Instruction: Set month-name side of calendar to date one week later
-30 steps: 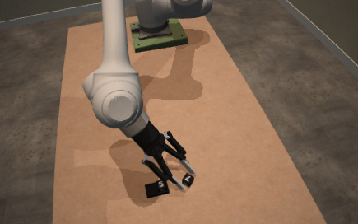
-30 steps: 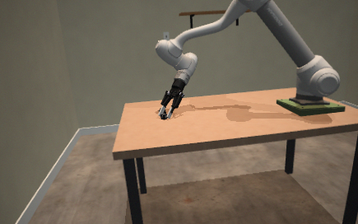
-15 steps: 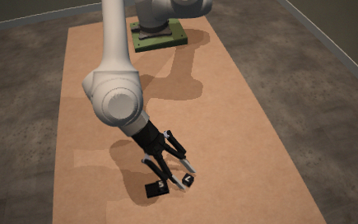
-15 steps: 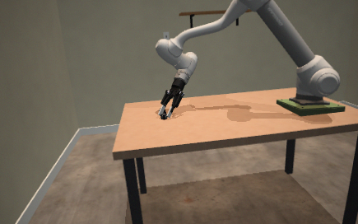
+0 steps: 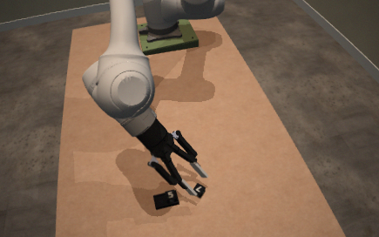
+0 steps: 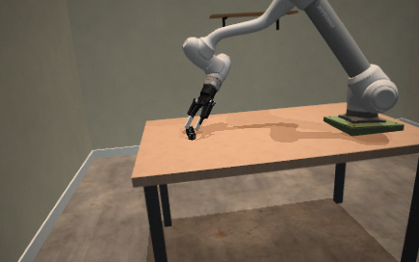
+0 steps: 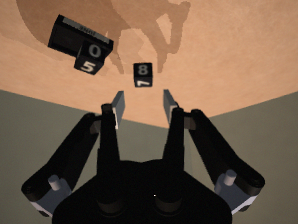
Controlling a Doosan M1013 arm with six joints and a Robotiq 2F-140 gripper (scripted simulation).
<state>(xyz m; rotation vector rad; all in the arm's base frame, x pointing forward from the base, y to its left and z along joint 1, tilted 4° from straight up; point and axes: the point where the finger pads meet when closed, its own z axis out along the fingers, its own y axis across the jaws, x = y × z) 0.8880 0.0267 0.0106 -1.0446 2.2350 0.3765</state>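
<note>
Right now the black cube is 10 mm ahead of my hand, 10 mm to the left of it and 60 mm below it.
</note>
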